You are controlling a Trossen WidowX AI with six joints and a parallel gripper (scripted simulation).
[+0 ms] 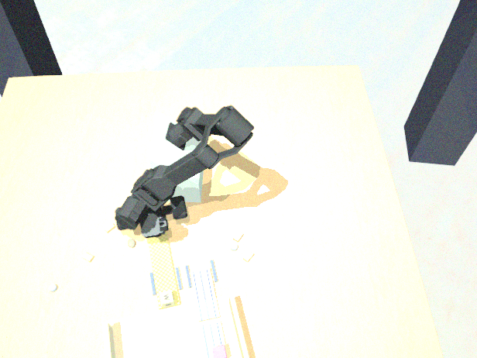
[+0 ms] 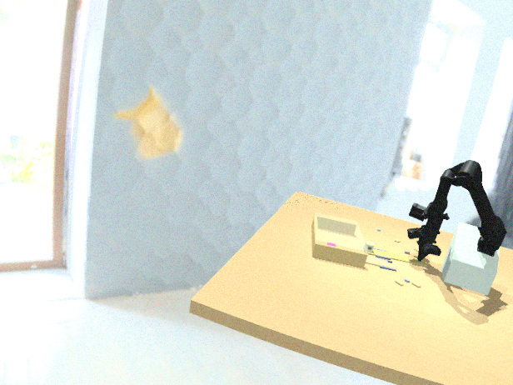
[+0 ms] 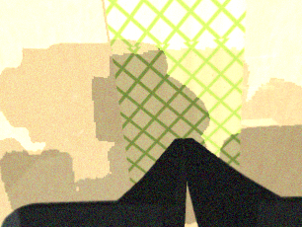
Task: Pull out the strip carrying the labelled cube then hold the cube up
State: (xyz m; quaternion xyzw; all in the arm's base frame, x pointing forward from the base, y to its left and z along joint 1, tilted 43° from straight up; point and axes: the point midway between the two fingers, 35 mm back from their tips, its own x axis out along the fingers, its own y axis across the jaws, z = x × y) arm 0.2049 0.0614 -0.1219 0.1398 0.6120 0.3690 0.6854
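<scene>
The yellow-green cross-hatched strip lies 100 mm ahead of my gripper tip and 40 mm to the left of it. Round my gripper tip: white labelled cube (200 mm ahead, 70 mm to the left, 20 mm above).
</scene>
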